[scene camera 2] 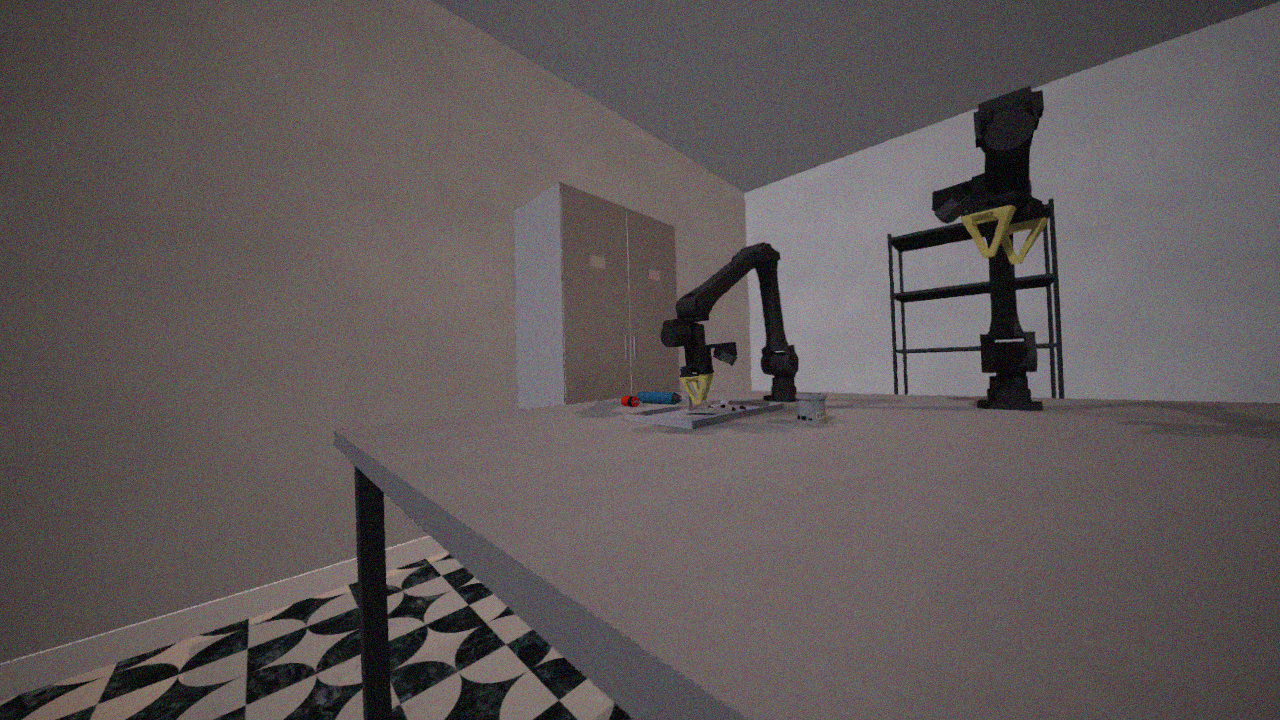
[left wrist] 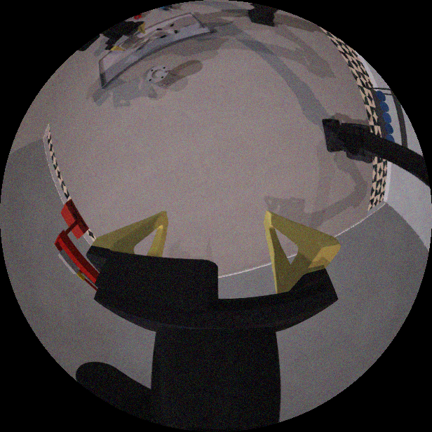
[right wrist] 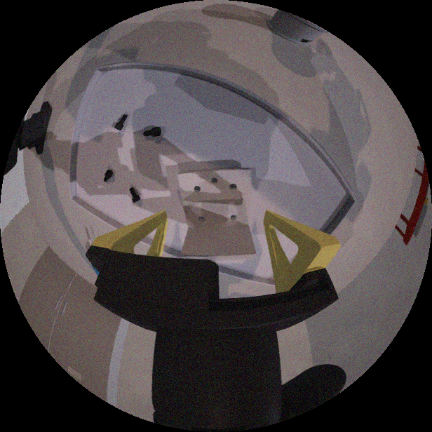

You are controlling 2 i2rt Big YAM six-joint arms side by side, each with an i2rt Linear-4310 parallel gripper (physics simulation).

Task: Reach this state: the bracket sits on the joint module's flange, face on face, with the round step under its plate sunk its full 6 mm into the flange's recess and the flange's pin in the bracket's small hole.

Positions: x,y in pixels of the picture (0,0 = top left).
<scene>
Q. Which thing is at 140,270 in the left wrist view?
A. My left gripper.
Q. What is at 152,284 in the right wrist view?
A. My right gripper.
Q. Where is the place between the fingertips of my right gripper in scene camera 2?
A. At 700,402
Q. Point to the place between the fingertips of my left gripper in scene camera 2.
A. At 1003,260
</scene>
